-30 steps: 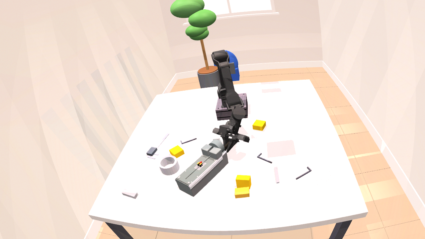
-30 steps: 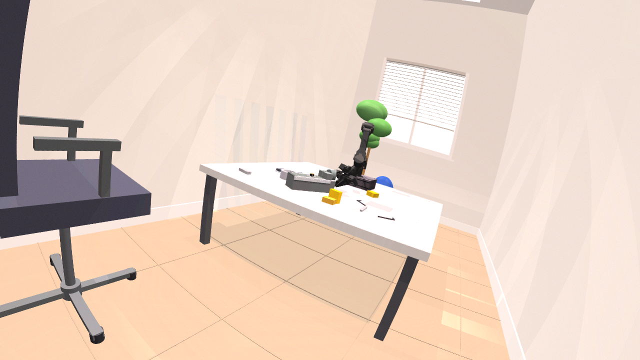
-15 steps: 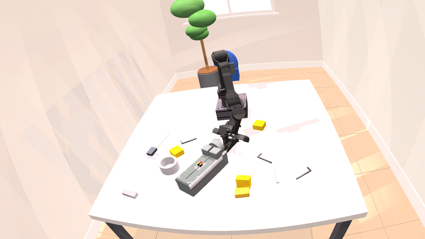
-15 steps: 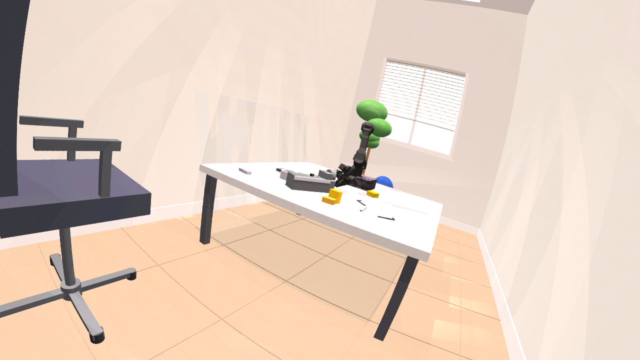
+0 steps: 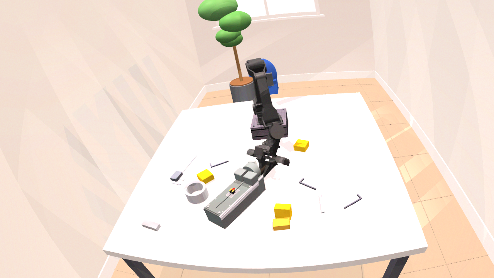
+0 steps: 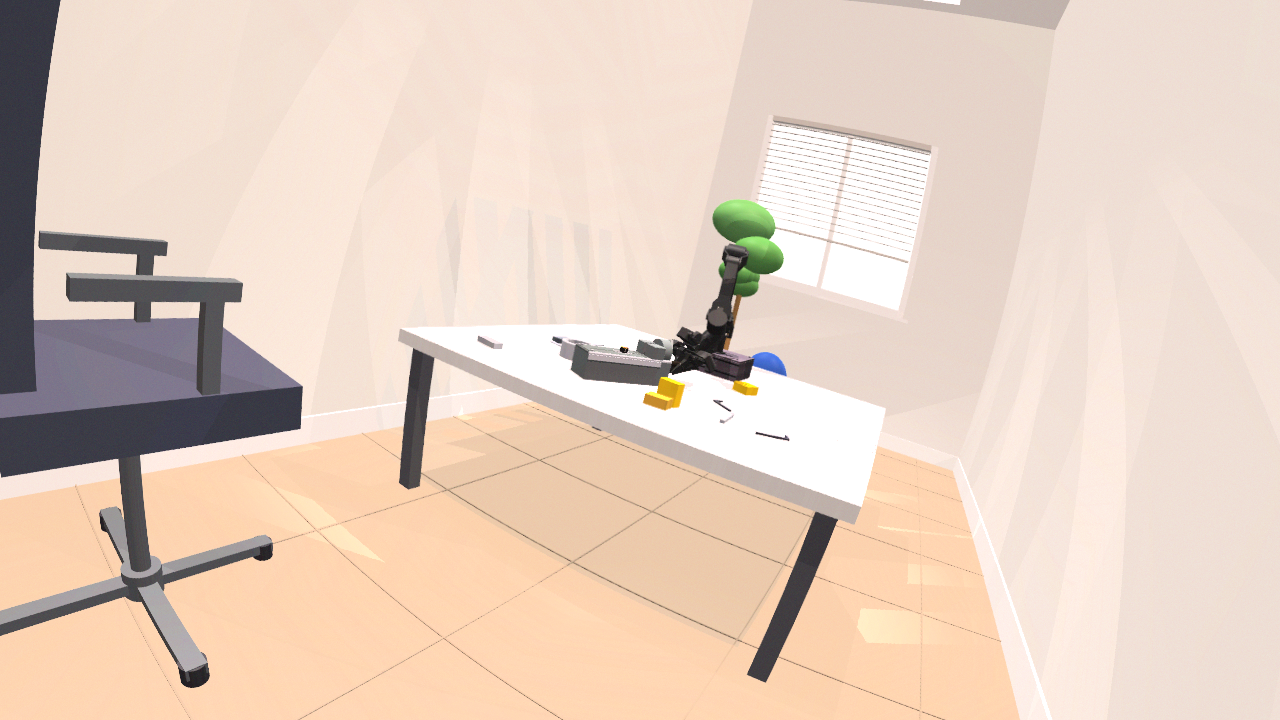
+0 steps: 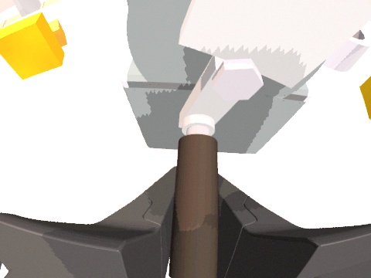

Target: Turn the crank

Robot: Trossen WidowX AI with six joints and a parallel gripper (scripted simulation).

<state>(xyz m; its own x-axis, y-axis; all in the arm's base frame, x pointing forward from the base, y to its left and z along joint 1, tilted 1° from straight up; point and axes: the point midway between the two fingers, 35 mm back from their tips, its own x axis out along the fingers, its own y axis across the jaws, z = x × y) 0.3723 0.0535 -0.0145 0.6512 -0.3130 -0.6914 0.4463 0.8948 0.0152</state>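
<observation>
My gripper tip is now 20 mm past the brown crank handle, 10 mm to the right of it and 30 mm below it. Also, from my gripper tip: red pointer 130 mm ahead, 80 mm to the right, 50 mm above.
</observation>
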